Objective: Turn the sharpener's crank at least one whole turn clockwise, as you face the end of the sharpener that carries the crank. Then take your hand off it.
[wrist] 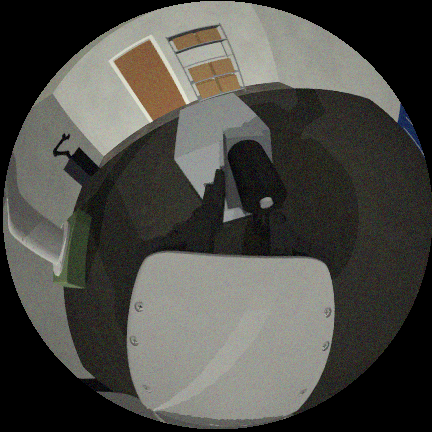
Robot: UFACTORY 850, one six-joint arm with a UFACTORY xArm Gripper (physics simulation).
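The pencil sharpener (205, 120) is a grey, angular body above the middle of the wrist view. The crank's black handle (255, 167), a thick cylinder with a small pale cap at its near end, stands in front of the sharpener and leans toward the camera. My gripper (238, 183) is shut on the crank's handle, with its fingers apart. One dark finger shows along the handle's left side; the other is mostly hidden behind the handle. The contact is dark and partly hidden, and the crank's arm cannot be made out.
A green block (78, 250) with a pale curved pipe (37, 240) is at the left. A dark box (81, 166) with a thin bent arm stands behind it. A brown door (150, 80) and a shelf rack (231, 56) with boxes are far back. A blue object (411, 129) is at the right edge.
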